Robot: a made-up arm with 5 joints.
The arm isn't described. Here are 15 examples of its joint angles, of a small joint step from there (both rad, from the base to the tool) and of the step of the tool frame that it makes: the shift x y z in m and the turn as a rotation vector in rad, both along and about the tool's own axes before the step.
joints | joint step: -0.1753 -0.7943 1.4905 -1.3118 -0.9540 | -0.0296 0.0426 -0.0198 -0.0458 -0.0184
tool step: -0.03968 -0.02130 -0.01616 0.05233 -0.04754 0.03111
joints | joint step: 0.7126 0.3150 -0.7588 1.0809 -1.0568 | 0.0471 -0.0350 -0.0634 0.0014 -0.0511
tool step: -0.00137 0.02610 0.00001 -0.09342 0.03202 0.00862
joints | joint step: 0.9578 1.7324 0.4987 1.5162 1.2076 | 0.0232 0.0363 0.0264 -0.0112 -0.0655
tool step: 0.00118 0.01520 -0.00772 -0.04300 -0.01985 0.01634
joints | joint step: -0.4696 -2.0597 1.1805 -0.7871 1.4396 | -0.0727 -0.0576 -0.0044 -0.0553 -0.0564
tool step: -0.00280 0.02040 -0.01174 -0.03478 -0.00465 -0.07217
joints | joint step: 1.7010 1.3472 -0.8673 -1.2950 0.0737 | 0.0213 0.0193 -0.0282 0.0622 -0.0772
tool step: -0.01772 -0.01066 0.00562 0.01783 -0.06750 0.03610
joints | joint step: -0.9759 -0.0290 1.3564 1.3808 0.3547 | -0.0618 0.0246 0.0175 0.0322 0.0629
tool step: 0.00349 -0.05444 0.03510 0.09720 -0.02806 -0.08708
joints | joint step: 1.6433 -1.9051 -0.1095 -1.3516 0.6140 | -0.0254 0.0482 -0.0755 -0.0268 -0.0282
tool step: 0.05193 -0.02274 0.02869 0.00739 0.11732 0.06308
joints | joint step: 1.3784 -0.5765 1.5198 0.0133 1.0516 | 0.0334 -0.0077 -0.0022 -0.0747 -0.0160
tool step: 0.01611 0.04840 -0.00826 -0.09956 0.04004 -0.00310
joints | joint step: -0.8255 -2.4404 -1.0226 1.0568 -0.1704 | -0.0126 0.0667 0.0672 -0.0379 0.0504
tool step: 0.01484 0.01850 0.00629 0.01136 0.04757 0.04803
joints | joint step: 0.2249 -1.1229 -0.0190 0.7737 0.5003 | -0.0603 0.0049 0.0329 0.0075 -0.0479
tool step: 0.00932 -0.02356 0.00540 0.01087 -0.02083 0.00528
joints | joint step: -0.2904 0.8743 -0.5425 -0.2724 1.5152 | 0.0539 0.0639 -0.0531 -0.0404 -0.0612
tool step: 0.01245 0.03612 0.00102 -0.03595 0.02605 -0.09778
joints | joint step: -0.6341 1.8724 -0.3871 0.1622 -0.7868 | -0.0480 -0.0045 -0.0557 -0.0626 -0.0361
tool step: 0.01428 -0.00077 -0.00823 -0.00454 0.04662 0.07600
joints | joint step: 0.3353 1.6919 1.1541 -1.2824 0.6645 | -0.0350 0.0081 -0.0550 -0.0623 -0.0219
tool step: 0.02736 0.00849 -0.00029 -0.05614 0.06771 0.04247
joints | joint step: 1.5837 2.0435 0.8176 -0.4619 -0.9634 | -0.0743 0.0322 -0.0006 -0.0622 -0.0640
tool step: -0.00982 -0.00836 -0.00496 0.01953 -0.01927 0.16720
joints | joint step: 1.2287 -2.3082 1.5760 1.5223 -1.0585 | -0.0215 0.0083 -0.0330 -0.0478 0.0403
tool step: 0.01662 -0.00754 -0.01216 0.03326 0.08250 0.03572
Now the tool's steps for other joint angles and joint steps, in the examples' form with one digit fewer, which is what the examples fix.
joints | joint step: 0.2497 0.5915 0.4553 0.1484 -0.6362 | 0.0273 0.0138 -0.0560 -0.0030 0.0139
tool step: 0.0460 -0.0095 -0.0143 0.0182 0.0851 -0.0349
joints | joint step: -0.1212 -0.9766 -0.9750 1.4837 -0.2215 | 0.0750 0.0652 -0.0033 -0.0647 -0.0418
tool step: -0.0280 0.0419 0.0256 -0.0466 -0.0191 0.1402
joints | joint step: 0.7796 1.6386 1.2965 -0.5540 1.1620 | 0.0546 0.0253 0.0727 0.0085 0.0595
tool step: 0.0028 -0.0121 0.0047 0.0501 0.0071 -0.0249
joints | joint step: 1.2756 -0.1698 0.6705 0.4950 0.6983 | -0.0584 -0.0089 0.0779 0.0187 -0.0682
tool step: -0.0488 -0.0430 0.0182 0.0413 -0.0821 0.1157
